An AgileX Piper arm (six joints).
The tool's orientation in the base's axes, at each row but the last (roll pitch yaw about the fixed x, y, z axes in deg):
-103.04 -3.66 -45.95
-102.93 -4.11 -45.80
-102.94 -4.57 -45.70
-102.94 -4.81 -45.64
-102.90 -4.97 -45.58
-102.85 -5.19 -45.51
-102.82 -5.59 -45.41
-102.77 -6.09 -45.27
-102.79 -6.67 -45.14
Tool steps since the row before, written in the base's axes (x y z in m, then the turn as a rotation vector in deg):
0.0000 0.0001 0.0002 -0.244 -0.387 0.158
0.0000 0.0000 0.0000 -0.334 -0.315 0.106
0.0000 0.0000 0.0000 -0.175 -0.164 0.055
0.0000 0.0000 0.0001 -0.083 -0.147 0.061
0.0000 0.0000 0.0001 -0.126 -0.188 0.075
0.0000 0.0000 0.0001 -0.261 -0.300 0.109
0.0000 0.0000 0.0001 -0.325 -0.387 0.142
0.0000 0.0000 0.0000 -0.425 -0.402 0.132
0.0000 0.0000 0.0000 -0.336 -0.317 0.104
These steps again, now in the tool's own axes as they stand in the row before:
-0.0001 -0.0002 0.0000 0.118 -0.047 -0.467
0.0000 0.0000 0.0000 0.001 -0.001 -0.471
0.0000 0.0000 0.0000 0.000 0.000 -0.246
0.0000 -0.0001 0.0000 0.052 -0.019 -0.171
0.0000 -0.0001 0.0000 0.052 -0.019 -0.232
0.0000 -0.0001 0.0000 0.041 -0.015 -0.410
0.0000 -0.0001 0.0000 0.061 -0.022 -0.521
0.0000 0.0000 0.0000 0.001 0.000 -0.600
0.0000 0.0000 0.0000 0.000 0.000 -0.473

